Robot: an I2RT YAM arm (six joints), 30 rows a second.
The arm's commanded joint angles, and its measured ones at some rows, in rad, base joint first. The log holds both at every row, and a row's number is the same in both.
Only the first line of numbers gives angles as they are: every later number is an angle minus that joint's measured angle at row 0.
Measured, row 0:
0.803 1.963 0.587 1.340 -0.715 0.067
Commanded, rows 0 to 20:
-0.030 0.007 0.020 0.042 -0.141 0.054
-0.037 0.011 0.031 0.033 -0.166 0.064
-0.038 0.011 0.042 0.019 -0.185 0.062
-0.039 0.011 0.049 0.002 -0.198 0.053
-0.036 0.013 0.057 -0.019 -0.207 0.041
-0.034 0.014 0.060 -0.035 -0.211 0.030
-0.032 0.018 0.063 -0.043 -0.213 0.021
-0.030 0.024 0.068 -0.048 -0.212 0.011
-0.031 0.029 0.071 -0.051 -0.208 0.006
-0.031 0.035 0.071 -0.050 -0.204 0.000
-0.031 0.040 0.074 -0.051 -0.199 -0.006
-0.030 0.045 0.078 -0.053 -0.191 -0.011
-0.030 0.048 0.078 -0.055 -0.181 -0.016
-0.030 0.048 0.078 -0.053 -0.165 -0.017
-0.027 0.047 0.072 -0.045 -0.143 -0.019
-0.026 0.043 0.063 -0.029 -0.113 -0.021
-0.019 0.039 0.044 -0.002 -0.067 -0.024
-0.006 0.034 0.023 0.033 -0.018 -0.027
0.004 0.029 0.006 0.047 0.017 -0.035
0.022 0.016 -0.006 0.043 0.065 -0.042
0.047 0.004 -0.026 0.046 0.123 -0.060
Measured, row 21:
0.002 0.017 0.019 0.035 -0.049 -0.024
